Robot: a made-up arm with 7 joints.
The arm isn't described. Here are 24 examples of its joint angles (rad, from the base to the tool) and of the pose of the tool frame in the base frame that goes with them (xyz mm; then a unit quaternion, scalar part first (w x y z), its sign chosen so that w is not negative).
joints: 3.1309 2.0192 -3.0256 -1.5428 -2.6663 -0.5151 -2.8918
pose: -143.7 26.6 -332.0 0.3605 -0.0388 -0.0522 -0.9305
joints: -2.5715 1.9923 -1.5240 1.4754 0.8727 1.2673 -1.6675
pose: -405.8 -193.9 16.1 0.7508 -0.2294 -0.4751 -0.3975
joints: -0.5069 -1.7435 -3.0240 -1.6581 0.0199 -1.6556 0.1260
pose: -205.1 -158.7 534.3 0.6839 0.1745 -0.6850 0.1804
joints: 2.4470 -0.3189 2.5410 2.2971 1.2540 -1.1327 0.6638
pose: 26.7 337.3 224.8 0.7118 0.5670 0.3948 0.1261
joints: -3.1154 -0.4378 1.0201 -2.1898 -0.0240 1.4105 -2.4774
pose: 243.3 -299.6 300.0 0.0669 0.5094 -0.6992 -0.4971
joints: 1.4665 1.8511 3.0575 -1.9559 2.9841 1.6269 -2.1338
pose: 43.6 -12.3 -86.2 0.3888 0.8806 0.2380 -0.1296
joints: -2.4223 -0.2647 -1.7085 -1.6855 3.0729 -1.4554 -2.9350
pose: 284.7 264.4 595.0 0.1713 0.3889 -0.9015 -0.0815
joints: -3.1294 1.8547 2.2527 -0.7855 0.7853 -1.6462 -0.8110
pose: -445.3 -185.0 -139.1 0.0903 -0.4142 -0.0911 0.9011
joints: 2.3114 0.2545 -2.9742 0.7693 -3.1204 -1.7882 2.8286
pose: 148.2 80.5 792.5 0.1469 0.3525 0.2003 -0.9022
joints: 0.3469 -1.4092 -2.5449 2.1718 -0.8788 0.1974 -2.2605
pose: -30.1 219.5 -64.2 0.3002 -0.2874 -0.1461 0.8977
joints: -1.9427 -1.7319 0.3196 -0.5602 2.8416 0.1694 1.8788
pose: 183.0 -623.6 -126.2 0.2616 -0.0550 -0.3461 -0.8993
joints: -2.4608 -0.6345 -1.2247 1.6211 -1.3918 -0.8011 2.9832
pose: -223.6 -292.0 604.3 0.2793 0.7590 0.4784 0.3422
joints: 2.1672 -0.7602 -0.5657 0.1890 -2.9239 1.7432 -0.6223
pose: 261.0 406.0 705.3 0.2071 0.1515 0.3975 -0.8810
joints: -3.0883 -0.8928 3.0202 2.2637 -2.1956 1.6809 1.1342
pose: 295.0 90.3 80.2 0.3384 -0.0417 -0.7666 0.5441
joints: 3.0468 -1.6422 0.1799 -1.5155 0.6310 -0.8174 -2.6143
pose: 267.8 -69.5 -208.7 0.5045 -0.4417 -0.1086 -0.7339
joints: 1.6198 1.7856 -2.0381 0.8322 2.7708 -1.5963 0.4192
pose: 245.2 -538.2 281.3 0.3642 0.7233 -0.5864 0.0139
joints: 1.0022 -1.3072 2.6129 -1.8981 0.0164 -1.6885 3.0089
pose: 103.8 125.7 509.4 0.3330 -0.2798 0.3587 0.8259
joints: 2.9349 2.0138 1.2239 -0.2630 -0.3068 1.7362 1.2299
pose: -595.2 -130.4 -73.7 0.5607 0.2818 -0.3601 0.6903
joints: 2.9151 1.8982 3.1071 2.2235 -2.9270 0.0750 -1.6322
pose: -162.4 -26.0 556.7 0.1172 0.7223 -0.6797 -0.0512
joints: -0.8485 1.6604 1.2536 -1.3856 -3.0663 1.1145 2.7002
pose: -70.5 496.7 332.0 0.4499 0.4228 0.6465 0.4483
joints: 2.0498 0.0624 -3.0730 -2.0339 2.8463 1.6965 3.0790
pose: -122.6 -257.0 295.6 0.4067 0.3442 0.0417 -0.8452
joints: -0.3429 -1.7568 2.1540 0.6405 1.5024 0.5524 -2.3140
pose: -521.0 -396.2 -88.8 0.8052 -0.2635 0.0962 -0.5224
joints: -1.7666 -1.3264 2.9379 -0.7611 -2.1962 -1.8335 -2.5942
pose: -4.3 -552.5 545.4 0.6053 0.0516 0.4066 0.6824
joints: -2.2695 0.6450 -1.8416 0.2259 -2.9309 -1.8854 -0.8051
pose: -351.4 184.4 738.5 0.1627 0.1670 0.5273 0.8170
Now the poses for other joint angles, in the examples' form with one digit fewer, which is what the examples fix.
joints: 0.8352 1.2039 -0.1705 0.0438 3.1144 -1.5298 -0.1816
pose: 454 -501 374 0.863 0.034 -0.202 -0.461
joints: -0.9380 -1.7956 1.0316 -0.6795 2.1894 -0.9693 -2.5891
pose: -547 -387 5 0.358 -0.829 0.125 -0.411
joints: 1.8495 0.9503 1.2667 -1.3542 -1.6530 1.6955 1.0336
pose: 250 -382 478 0.295 -0.054 -0.264 -0.917
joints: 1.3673 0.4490 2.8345 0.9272 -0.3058 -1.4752 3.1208
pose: -37 -51 886 0.182 -0.815 0.349 0.426
